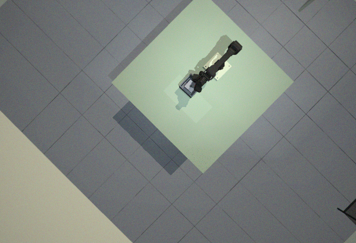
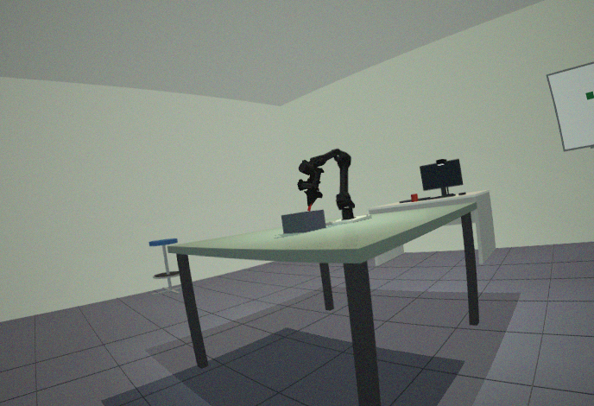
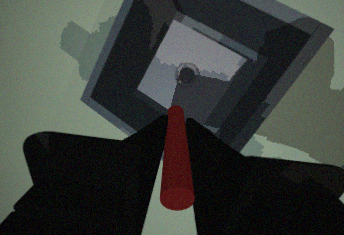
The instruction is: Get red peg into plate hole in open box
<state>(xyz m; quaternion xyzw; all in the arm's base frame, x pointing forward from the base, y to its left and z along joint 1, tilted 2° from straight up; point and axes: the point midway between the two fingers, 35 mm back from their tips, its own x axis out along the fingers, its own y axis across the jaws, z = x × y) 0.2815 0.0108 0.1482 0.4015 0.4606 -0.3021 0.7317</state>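
Now: gripper tip 10 cm above the grey box, 3 cm to the left of it and 3 cm short of it. Round my gripper tip: red peg: 1 cm behind, 1 cm above.
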